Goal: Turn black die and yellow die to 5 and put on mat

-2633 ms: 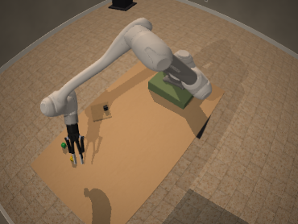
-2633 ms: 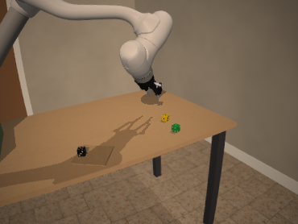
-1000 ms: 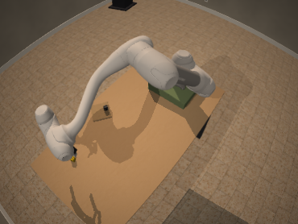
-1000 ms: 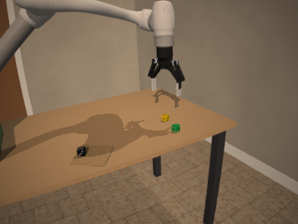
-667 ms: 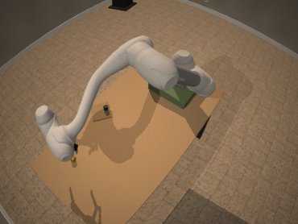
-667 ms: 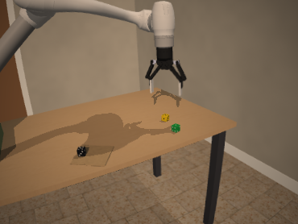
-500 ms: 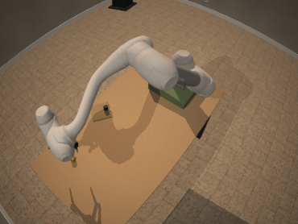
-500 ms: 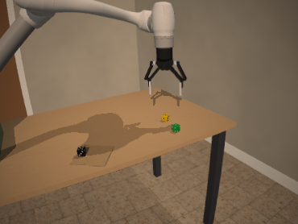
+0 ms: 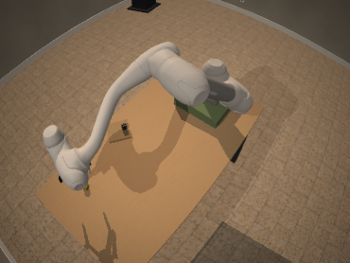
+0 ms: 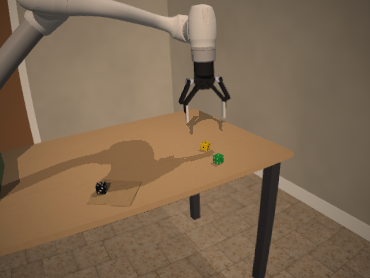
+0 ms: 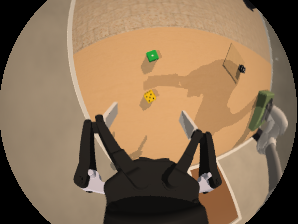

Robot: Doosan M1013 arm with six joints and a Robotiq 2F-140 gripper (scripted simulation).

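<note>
Right now my hand is 120 mm above the yellow die. The rest, counted from my hand: black die 470 mm behind, 10 mm to the right, 120 mm below; then mat 430 mm behind, 40 mm to the right, 140 mm below; then green die 50 mm behind, 120 mm to the right, 120 mm below.
</note>
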